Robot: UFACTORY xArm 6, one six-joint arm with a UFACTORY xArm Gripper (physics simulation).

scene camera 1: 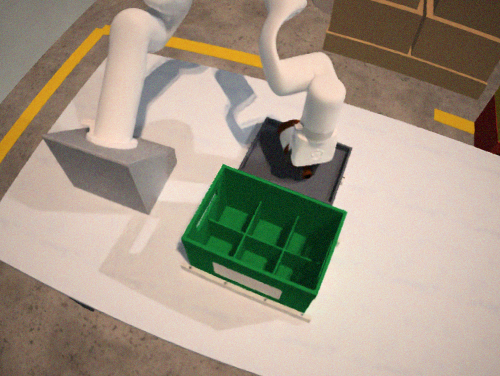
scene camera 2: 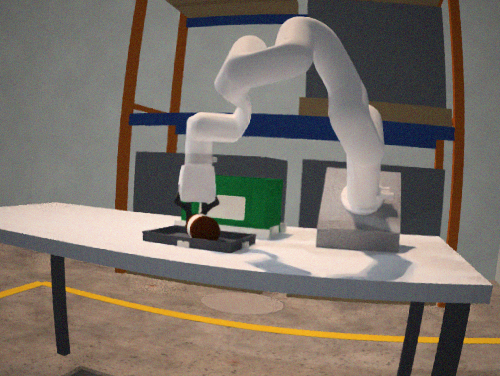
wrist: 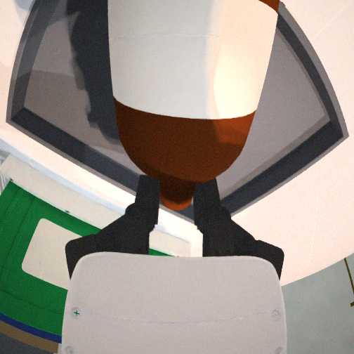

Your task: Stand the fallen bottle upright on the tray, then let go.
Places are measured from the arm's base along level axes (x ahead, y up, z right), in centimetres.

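Pixels of known places: gripper, fingertip midpoint: (scene camera 1: 304, 172); arm's base, link origin: (scene camera 1: 111, 141) (scene camera 2: 362, 198).
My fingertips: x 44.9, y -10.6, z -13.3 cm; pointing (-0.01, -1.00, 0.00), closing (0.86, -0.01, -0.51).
Note:
Ahead of a thing's pixels: the offset from my fingertips to its middle. Level surfaces: height alone.
The brown bottle {dx -2.9, dy +0.9, dz -5.0 cm} (scene camera 1: 307, 173) (scene camera 2: 205, 228) (wrist: 182, 145) with a white label lies on its side on the dark grey tray (scene camera 1: 320, 189) (scene camera 2: 165, 240) (wrist: 290, 171). In scene camera 2 its round base faces the camera, and its neck points toward the green crate. My gripper (scene camera 2: 199, 214) (wrist: 177, 172) points down over the tray. In the wrist view its two black fingers stand close on either side of the bottle's neck, shut on it. In scene camera 1 the gripper's body hides the fingers and the middle of the bottle.
A green crate {dx -3.7, dy +5.5, dz +23.8 cm} (scene camera 1: 198, 256) (scene camera 2: 265, 195) (wrist: 17, 250) with several compartments stands close beside the tray, on the neck side of the bottle. The arm's grey base block (scene camera 1: 100, 170) (scene camera 2: 357, 239) stands on the white table {dy -3.3 cm} (scene camera 1: 410, 260) (scene camera 2: 90, 227).

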